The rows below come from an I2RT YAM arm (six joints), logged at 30 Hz.
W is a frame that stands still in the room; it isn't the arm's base.
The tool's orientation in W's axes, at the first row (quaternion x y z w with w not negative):
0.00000, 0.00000, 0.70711, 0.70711
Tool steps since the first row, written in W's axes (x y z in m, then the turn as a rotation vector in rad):
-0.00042, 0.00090, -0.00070, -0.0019, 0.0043, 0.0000
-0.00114, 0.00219, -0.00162, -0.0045, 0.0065, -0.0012
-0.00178, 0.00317, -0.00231, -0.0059, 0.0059, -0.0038
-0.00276, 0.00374, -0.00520, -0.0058, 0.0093, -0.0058
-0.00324, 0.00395, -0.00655, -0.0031, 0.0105, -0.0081
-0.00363, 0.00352, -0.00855, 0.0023, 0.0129, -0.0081
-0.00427, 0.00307, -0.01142, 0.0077, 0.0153, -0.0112
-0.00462, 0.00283, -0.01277, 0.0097, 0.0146, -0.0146
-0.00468, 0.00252, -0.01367, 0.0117, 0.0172, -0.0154
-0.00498, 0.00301, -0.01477, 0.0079, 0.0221, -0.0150
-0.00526, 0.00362, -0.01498, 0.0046, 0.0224, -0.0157
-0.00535, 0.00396, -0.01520, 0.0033, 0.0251, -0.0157
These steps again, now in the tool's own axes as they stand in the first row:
0.00090, 0.00042, -0.00070, 0.0043, 0.0019, 0.0000
0.00219, 0.00114, -0.00162, 0.0065, 0.0045, -0.0012
0.00317, 0.00178, -0.00231, 0.0059, 0.0059, -0.0038
0.00374, 0.00276, -0.00520, 0.0093, 0.0058, -0.0058
0.00395, 0.00324, -0.00655, 0.0105, 0.0031, -0.0081
0.00352, 0.00363, -0.00855, 0.0129, -0.0023, -0.0081
0.00307, 0.00427, -0.01142, 0.0153, -0.0077, -0.0112
0.00283, 0.00462, -0.01277, 0.0146, -0.0097, -0.0146
0.00252, 0.00468, -0.01367, 0.0172, -0.0117, -0.0154
0.00301, 0.00498, -0.01477, 0.0221, -0.0079, -0.0150
0.00362, 0.00526, -0.01498, 0.0224, -0.0046, -0.0157
0.00396, 0.00535, -0.01520, 0.0251, -0.0033, -0.0157

